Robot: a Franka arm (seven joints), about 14 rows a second.
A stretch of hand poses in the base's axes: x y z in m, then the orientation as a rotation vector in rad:
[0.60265, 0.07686, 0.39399, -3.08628, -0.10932, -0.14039]
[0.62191, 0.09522, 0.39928, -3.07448, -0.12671, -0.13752]
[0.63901, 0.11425, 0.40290, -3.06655, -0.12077, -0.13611]
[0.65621, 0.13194, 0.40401, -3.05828, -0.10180, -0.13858]
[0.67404, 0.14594, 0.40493, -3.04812, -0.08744, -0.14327]
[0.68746, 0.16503, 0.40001, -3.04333, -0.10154, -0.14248]
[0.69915, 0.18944, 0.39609, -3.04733, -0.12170, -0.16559]
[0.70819, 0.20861, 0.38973, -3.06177, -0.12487, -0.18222]
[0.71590, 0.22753, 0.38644, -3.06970, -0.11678, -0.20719]
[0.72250, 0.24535, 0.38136, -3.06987, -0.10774, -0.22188]
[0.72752, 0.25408, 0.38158, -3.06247, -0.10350, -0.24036]
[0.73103, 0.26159, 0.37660, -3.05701, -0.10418, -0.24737]
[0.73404, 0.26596, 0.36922, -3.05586, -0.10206, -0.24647]
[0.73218, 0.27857, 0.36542, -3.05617, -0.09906, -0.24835]
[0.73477, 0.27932, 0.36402, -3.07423, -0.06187, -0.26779]
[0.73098, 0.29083, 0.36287, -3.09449, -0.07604, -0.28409]
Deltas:
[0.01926, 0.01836, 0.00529, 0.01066, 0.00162, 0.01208]
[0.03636, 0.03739, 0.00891, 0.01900, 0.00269, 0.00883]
[0.05356, 0.05508, 0.01002, 0.02842, 0.00146, -0.00296]
[0.07139, 0.06908, 0.01094, 0.03931, -0.00131, -0.01173]
[0.08481, 0.08817, 0.00602, 0.04326, -0.00102, -0.00221]
[0.09650, 0.11258, 0.00210, 0.03734, -0.01652, 0.01023]
[0.10554, 0.13175, -0.00426, 0.02219, -0.02741, 0.01095]
[0.11325, 0.15067, -0.00755, 0.01387, -0.04346, 0.00469]
[0.11985, 0.16849, -0.01263, 0.01362, -0.05285, -0.00145]
[0.12487, 0.17722, -0.01241, 0.02032, -0.06489, -0.00407]
[0.12838, 0.18473, -0.01739, 0.02533, -0.06955, -0.00341]
[0.13139, 0.18910, -0.02477, 0.02665, -0.06895, -0.00469]
[0.12953, 0.20171, -0.02857, 0.02643, -0.07011, -0.00669]
[0.13212, 0.20246, -0.02997, 0.00934, -0.08180, -0.03226]
[0.12833, 0.21397, -0.03112, -0.01262, -0.09211, -0.02464]

